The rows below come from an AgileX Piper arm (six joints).
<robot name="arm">
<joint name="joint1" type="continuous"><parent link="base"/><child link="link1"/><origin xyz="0 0 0.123"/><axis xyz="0 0 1"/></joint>
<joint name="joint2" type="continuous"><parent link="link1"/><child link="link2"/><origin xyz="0 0 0"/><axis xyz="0 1 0"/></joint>
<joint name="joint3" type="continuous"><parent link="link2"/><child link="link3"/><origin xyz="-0.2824 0 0.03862"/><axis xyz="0 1 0"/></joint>
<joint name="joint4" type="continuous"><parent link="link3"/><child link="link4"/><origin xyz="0.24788 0 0.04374"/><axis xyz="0.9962 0 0.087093"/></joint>
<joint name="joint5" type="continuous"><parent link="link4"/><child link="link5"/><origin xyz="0 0 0"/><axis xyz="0 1 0"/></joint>
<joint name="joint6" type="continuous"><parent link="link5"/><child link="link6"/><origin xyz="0.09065 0 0.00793"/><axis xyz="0.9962 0 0.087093"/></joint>
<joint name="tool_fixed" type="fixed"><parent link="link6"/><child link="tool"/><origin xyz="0 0 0" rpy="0 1.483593 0"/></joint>
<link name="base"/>
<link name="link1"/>
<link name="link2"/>
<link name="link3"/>
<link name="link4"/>
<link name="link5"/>
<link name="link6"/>
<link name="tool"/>
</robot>
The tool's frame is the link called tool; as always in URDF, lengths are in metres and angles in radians. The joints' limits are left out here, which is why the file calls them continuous.
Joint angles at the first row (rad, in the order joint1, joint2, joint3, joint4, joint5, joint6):
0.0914 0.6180 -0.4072 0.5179 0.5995 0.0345
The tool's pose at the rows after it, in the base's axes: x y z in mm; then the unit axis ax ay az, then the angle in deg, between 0 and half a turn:
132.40 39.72 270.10 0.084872 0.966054 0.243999 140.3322
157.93 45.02 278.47 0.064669 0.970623 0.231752 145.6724
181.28 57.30 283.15 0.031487 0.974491 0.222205 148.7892
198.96 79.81 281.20 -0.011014 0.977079 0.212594 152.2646
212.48 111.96 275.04 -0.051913 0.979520 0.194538 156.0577
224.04 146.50 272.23 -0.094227 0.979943 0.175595 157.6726
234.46 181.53 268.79 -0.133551 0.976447 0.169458 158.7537
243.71 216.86 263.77 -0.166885 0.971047 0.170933 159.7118
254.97 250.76 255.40 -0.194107 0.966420 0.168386 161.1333
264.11 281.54 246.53 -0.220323 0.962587 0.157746 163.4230
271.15 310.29 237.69 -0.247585 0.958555 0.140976 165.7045
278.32 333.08 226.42 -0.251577 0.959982 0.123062 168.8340
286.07 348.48 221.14 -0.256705 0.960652 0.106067 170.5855
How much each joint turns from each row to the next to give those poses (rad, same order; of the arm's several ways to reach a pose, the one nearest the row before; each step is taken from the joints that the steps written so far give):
0.0001 0.1424 -0.1187 -0.0212 0.0864 -0.0345
0.0120 0.1434 -0.1074 -0.0190 0.0626 -0.0094
0.0607 0.1206 -0.0901 -0.0357 0.0142 0.0094
0.1057 0.1099 -0.0716 -0.0531 0.0010 0.0412
0.1376 0.1156 -0.0739 -0.0890 0.0000 0.0973
0.1224 0.1091 -0.0902 -0.0892 0.0000 0.0840
0.0927 0.1083 -0.0956 -0.0390 0.0000 0.0332
0.0737 0.1088 -0.1010 -0.0109 0.0000 0.0108
0.0532 0.1192 -0.1164 -0.0065 0.0177 0.0020
0.0429 0.1154 -0.1281 -0.0112 0.0555 0.0001
0.0389 0.1117 -0.1373 -0.0209 0.0752 0.0000
0.0243 0.1071 -0.1330 -0.0134 0.0886 0.0294
0.0118 0.0829 -0.1230 -0.0187 0.0834 0.0152

